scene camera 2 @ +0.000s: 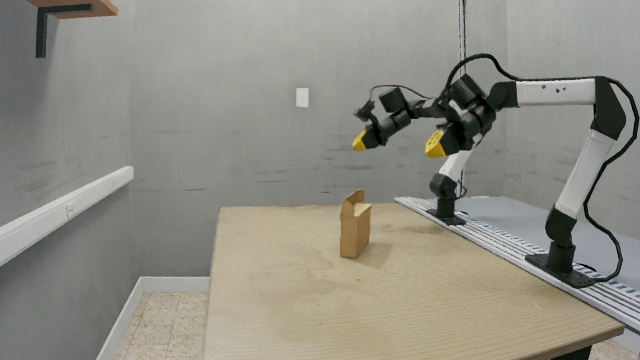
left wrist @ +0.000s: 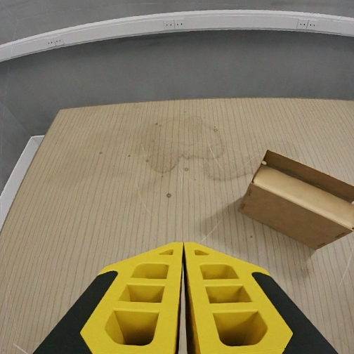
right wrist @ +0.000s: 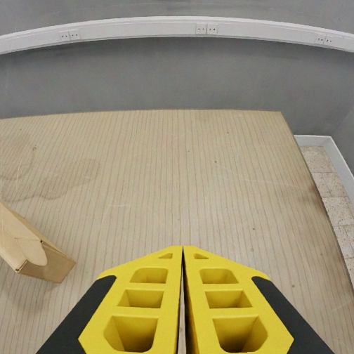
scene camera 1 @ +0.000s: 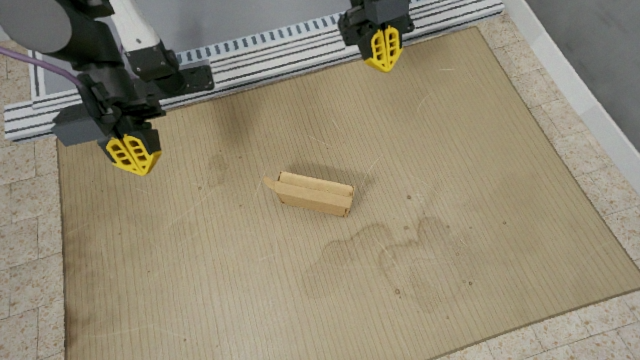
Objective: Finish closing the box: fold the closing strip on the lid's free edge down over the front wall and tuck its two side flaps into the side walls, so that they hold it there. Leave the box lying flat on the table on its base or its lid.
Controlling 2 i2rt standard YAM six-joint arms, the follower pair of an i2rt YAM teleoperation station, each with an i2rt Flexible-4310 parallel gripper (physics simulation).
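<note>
The brown cardboard box [scene camera 1: 314, 204] [scene camera 2: 348, 239] [left wrist: 295, 215] [right wrist: 47, 270] stands upright on a narrow side on the table, its front wall facing up. The closing strip [scene camera 1: 315, 193] [left wrist: 311, 175] rises along one long top edge, away from the front wall. A rounded side flap [scene camera 1: 270, 183] [scene camera 2: 356, 196] [right wrist: 33, 251] sticks out at the strip's left end in scene camera 1. The other flap cannot be made out. My left gripper [scene camera 1: 386, 69] [scene camera 2: 434, 150] [left wrist: 182, 250] and my right gripper [scene camera 1: 143, 173] [scene camera 2: 356, 146] [right wrist: 182, 254] are both shut and empty, above the table and apart from the box.
The ribbed tan table top [scene camera 1: 200, 280] [scene camera 2: 280, 310] [left wrist: 100, 200] [right wrist: 225, 185] carries the box. A metal rail [scene camera 1: 270, 65] [scene camera 2: 492, 247] runs along the arms' side. Grey walls stand beyond the table.
</note>
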